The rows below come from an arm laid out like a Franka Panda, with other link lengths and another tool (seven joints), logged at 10 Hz.
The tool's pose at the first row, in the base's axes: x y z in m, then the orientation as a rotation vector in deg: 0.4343, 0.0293, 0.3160, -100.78, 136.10, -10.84
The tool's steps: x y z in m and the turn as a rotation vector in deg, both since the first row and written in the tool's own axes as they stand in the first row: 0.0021, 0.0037, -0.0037, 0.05, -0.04, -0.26; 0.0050, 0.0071, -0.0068, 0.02, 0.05, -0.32; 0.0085, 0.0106, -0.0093, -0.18, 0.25, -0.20; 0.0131, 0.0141, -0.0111, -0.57, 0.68, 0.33; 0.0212, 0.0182, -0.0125, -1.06, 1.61, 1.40; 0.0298, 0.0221, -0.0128, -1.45, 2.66, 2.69; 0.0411, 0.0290, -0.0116, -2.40, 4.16, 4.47; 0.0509, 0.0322, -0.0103, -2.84, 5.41, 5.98; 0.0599, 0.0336, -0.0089, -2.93, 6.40, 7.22
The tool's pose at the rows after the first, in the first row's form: 0.4294, 0.0284, 0.3187, -101.06, 135.83, -10.90; 0.4248, 0.0266, 0.3208, -101.18, 135.86, -10.95; 0.4200, 0.0242, 0.3223, -101.18, 136.20, -10.89; 0.4150, 0.0208, 0.3230, -100.84, 137.14, -10.76; 0.4086, 0.0143, 0.3230, -100.02, 138.92, -10.91; 0.4024, 0.0072, 0.3219, -98.90, 140.91, -11.25; 0.3930, -0.0016, 0.3185, -97.48, 143.91, -11.29; 0.3875, -0.0100, 0.3159, -96.07, 146.23, -11.74; 0.3840, -0.0182, 0.3136, -94.75, 147.95, -12.39
